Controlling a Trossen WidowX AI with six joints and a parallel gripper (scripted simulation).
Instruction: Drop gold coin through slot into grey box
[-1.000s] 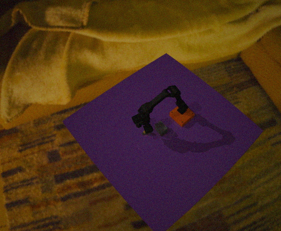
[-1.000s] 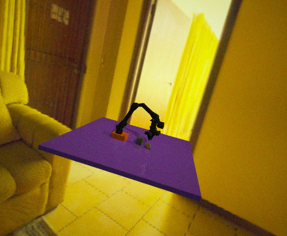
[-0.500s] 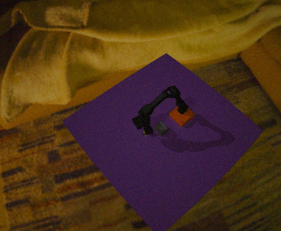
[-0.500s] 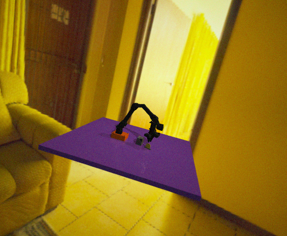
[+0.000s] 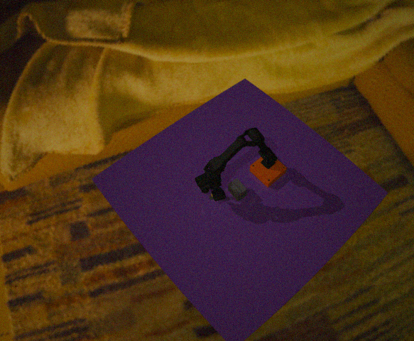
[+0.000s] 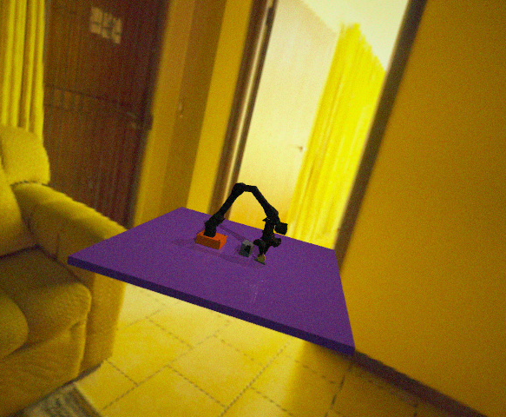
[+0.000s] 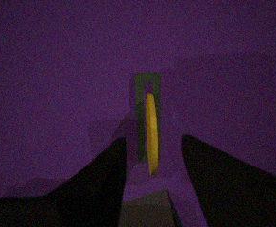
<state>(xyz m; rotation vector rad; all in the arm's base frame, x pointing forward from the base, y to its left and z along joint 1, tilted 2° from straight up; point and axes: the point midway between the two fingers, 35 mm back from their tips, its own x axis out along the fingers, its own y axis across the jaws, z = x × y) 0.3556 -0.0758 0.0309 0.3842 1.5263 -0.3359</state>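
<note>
My gripper tip is 2 cm above the gold coin.
</note>
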